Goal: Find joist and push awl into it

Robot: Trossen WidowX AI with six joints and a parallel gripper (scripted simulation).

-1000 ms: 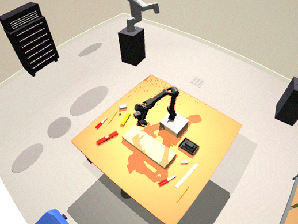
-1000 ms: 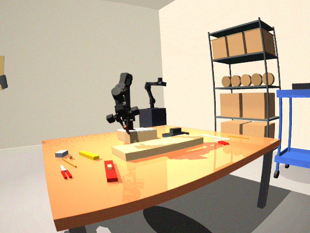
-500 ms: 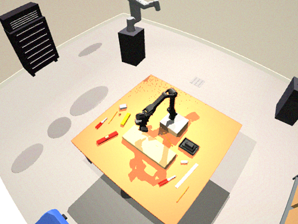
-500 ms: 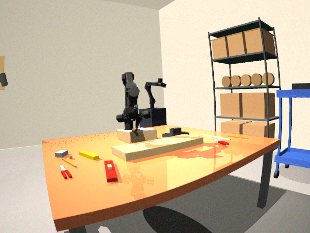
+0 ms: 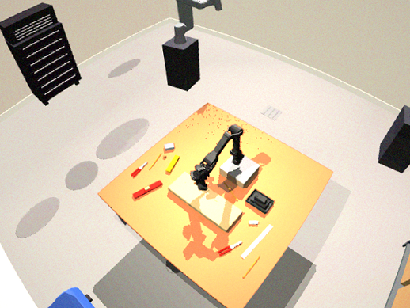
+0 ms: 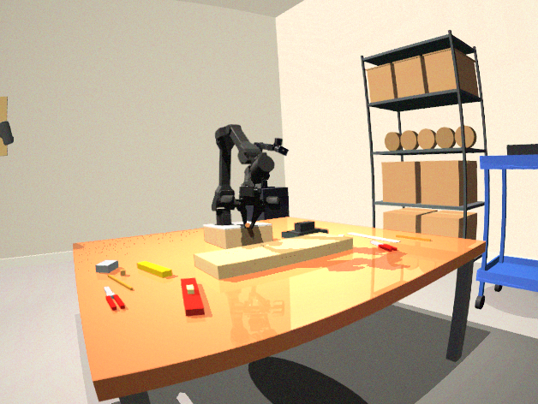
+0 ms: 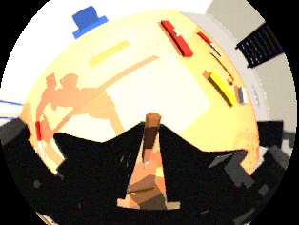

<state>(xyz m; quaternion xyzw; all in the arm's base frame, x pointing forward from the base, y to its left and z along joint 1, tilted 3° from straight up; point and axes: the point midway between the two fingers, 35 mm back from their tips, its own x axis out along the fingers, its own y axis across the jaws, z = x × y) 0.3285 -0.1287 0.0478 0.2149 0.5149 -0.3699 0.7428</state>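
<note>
My gripper tip is 40 mm to the right of the awl, 30 mm past it and 30 mm above it. From my gripper tip the other things lie so: dark stud finder: 410 mm to the left, 150 mm behind, 60 mm below; then red level: 320 mm to the right, 170 mm ahead, 100 mm below; then yellow block: 290 mm to the right, 120 mm behind, 100 mm below.
</note>
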